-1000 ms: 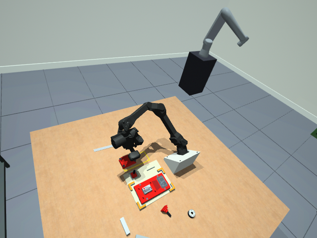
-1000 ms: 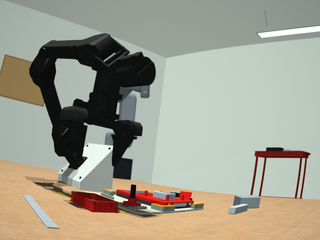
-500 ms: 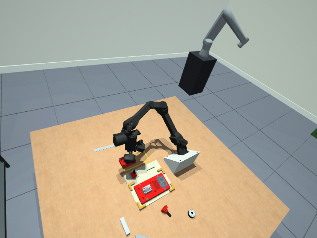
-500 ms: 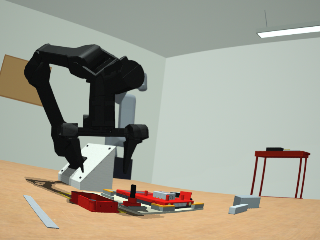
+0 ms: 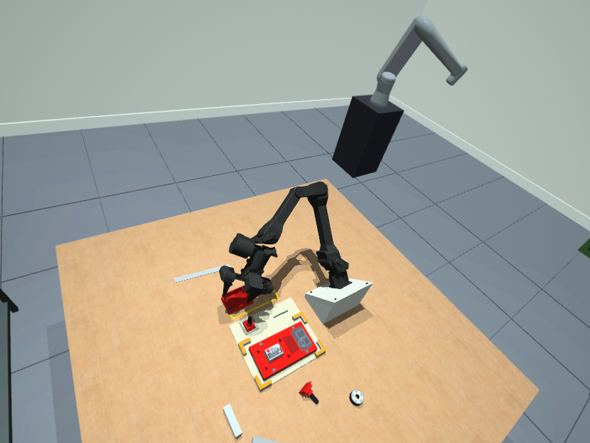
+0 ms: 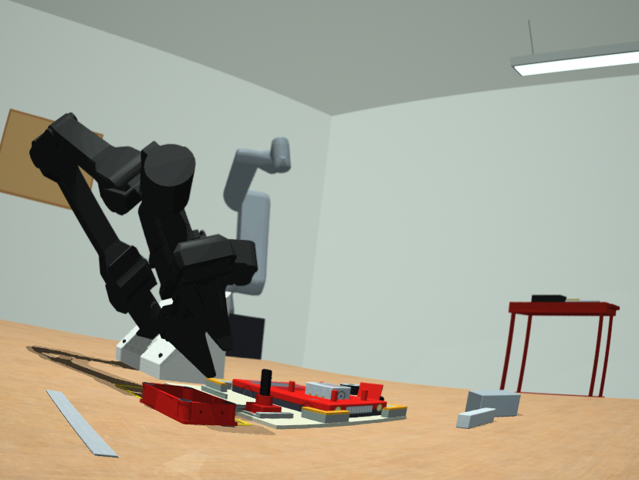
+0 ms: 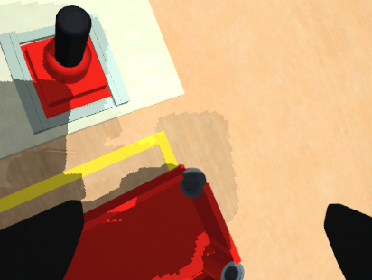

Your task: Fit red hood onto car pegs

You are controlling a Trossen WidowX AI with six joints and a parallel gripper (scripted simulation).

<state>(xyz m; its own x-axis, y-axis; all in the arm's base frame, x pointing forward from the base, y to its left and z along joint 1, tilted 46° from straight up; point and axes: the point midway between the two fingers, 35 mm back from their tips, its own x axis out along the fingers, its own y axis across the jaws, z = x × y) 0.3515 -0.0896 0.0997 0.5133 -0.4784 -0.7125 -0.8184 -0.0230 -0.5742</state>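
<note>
My gripper tip is 2 cm past the red hood, 3 cm to the left of it and 6 cm above it. Also, from my gripper tip: grey strip: 4 cm ahead, 19 cm to the right, 6 cm below; grey engine block: 4 cm behind, 21 cm to the left, 4 cm below; wheel: 20 cm behind, 44 cm to the left, 6 cm below.
</note>
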